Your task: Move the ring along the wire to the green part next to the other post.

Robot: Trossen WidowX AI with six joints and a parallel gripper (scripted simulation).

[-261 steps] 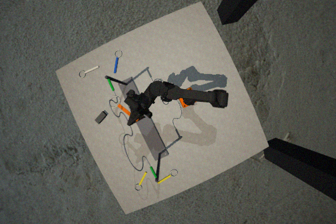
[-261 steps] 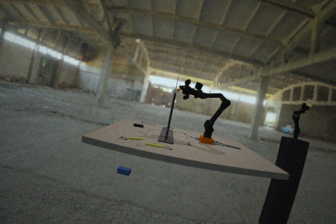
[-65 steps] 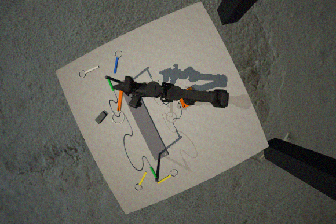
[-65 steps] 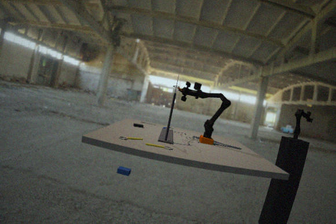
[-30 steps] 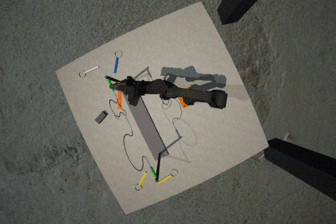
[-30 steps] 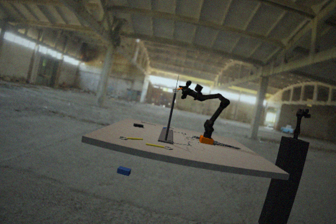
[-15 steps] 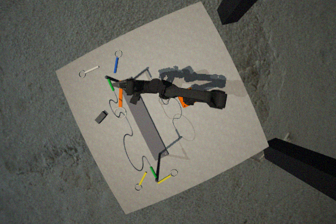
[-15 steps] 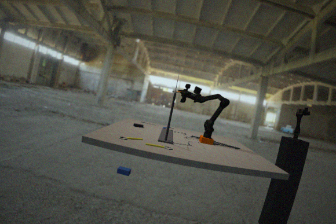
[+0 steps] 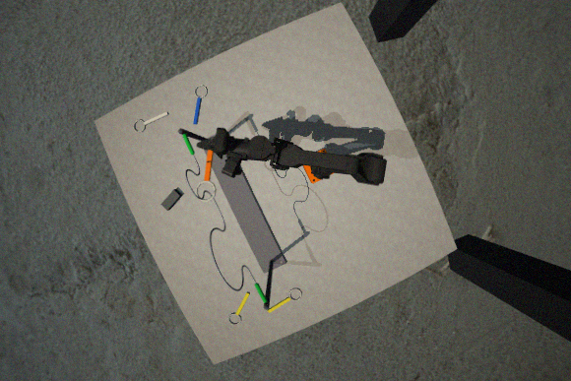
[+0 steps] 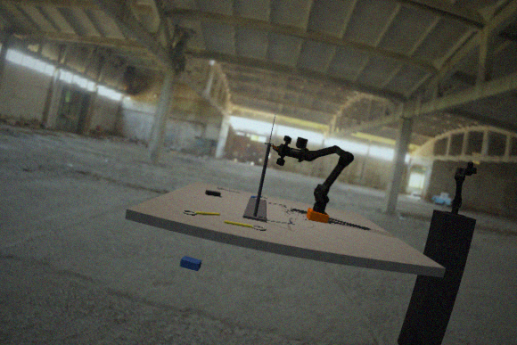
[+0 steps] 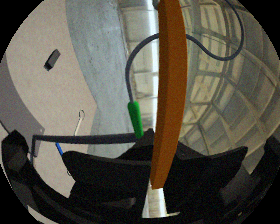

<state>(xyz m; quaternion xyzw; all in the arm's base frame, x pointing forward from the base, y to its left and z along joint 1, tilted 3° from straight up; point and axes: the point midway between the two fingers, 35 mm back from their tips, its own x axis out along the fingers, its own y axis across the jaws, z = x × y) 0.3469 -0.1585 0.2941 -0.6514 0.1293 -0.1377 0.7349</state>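
The orange-handled ring is 90 mm to the left of my gripper tip, 10 mm behind it and 10 mm above it. Also, from my gripper tip: white-handled ring (360 mm below, 310 mm ahead, 240 mm to the right); then blue-handled ring (360 mm below, 260 mm to the right, 60 mm ahead); then dark block (350 mm below, 290 mm ahead, 130 mm to the left).
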